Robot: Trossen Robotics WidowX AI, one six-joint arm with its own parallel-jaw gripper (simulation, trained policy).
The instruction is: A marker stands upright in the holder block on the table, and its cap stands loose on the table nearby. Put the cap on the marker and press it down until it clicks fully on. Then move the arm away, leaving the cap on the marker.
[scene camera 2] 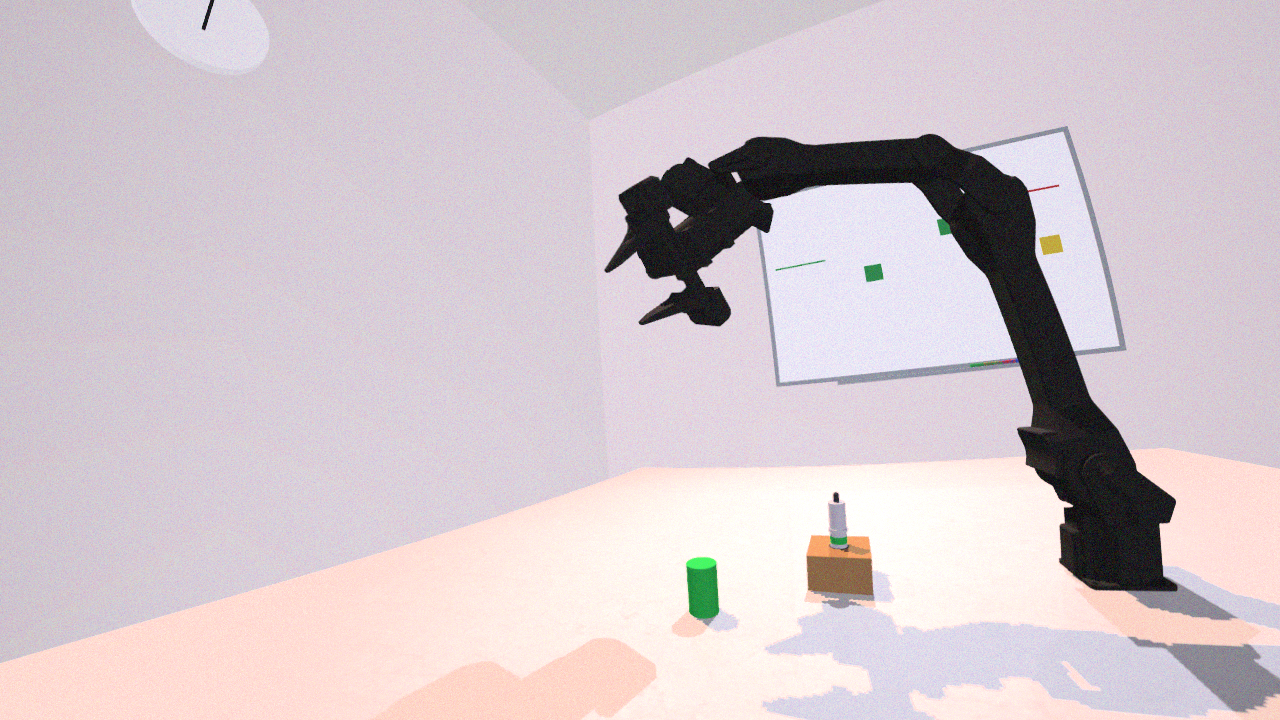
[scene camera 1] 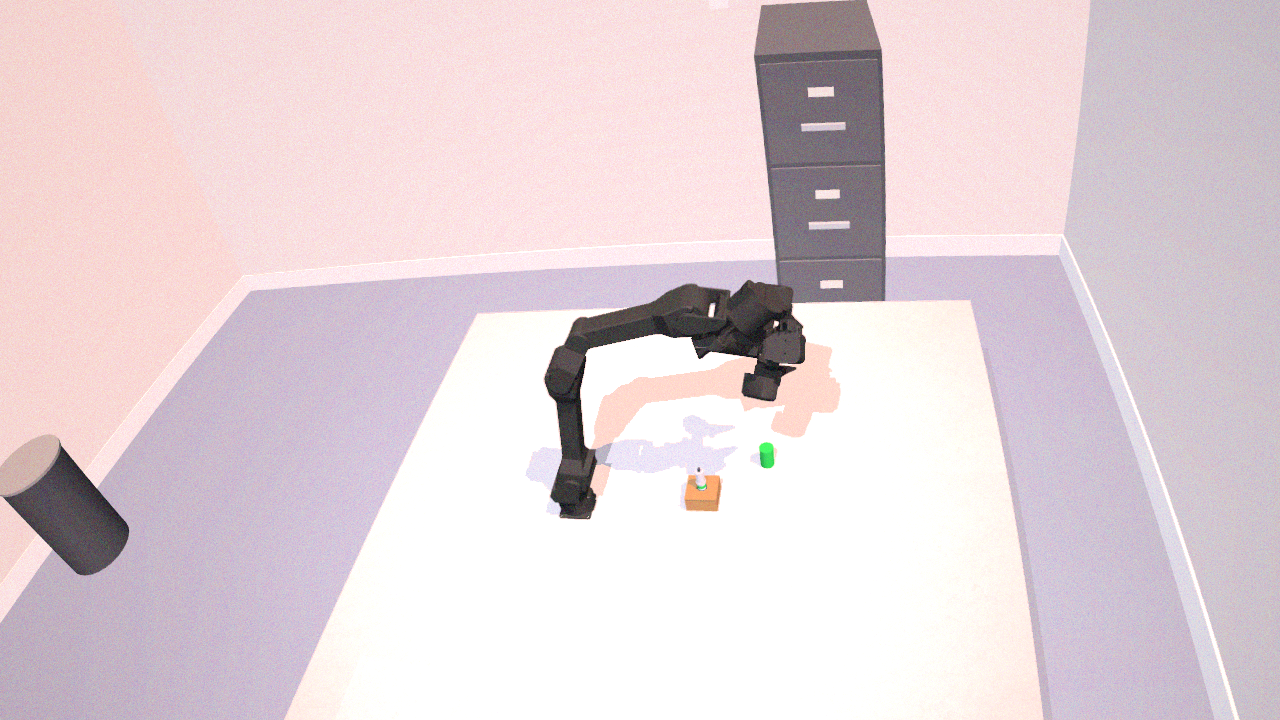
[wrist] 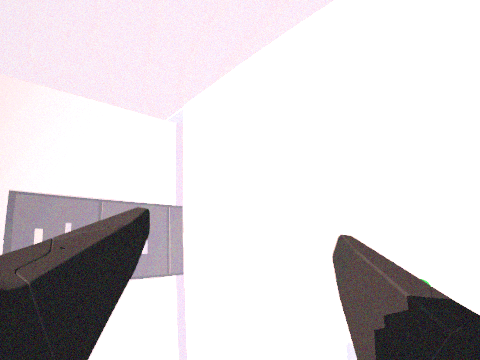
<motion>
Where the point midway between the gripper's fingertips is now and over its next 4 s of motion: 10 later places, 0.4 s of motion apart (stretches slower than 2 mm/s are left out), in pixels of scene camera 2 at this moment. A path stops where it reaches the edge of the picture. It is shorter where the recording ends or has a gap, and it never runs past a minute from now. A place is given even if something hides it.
My gripper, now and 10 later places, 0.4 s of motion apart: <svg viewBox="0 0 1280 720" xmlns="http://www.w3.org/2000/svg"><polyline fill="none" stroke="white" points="623,298 630,335 641,371 655,407 668,439 679,467 688,495 696,525 704,565 714,593 717,573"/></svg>
</motion>
